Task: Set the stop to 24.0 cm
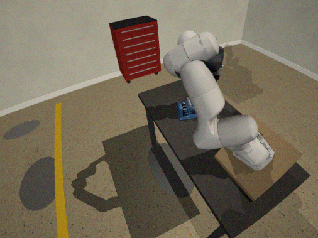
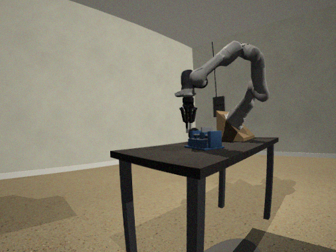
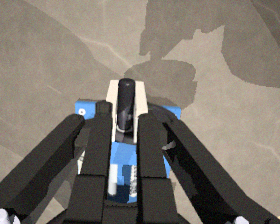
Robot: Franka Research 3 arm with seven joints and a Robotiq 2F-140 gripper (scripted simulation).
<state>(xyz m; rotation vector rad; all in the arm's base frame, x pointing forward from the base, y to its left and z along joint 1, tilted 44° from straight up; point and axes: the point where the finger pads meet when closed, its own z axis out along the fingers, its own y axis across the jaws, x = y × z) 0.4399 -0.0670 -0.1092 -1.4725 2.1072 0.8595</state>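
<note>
Now: hand 2 cm above the handwheel grip.
</note>
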